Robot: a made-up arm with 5 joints.
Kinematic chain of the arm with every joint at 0, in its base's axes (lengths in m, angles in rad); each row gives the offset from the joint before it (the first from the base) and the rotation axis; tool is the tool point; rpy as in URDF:
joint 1: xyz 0 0 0.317 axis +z
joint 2: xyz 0 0 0 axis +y
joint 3: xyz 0.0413 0 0.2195 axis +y
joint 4: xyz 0.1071 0 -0.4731 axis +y
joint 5: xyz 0.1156 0 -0.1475 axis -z
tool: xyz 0 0 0 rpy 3.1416 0 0
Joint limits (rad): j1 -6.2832..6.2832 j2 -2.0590..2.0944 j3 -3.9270..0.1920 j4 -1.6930..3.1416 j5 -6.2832..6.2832
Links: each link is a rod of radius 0.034 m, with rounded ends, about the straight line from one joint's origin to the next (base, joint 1, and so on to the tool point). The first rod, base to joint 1, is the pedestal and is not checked.
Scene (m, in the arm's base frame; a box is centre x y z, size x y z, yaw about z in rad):
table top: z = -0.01
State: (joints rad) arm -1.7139 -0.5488 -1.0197 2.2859 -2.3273
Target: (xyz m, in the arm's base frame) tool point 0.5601 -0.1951 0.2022
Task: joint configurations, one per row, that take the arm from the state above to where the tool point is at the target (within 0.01 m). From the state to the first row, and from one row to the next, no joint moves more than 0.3 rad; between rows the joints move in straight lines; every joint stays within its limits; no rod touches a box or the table.
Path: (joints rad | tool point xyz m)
1: -1.4382 -0.3901 -1.0787 2.1397 -2.3273 | 0.0575 -0.4313 0.4067
2: -1.1624 -0.2314 -1.1376 1.9935 -2.3273 | 0.1916 -0.4427 0.3630
3: -0.8867 -0.0726 -1.1966 1.8473 -2.3273 | 0.3318 -0.4069 0.3140
4: -0.6109 0.0861 -1.2555 1.7011 -2.3273 | 0.4605 -0.3225 0.2601
5: -0.3352 0.2448 -1.3145 1.5549 -2.3273 | 0.5601 -0.1951 0.2022

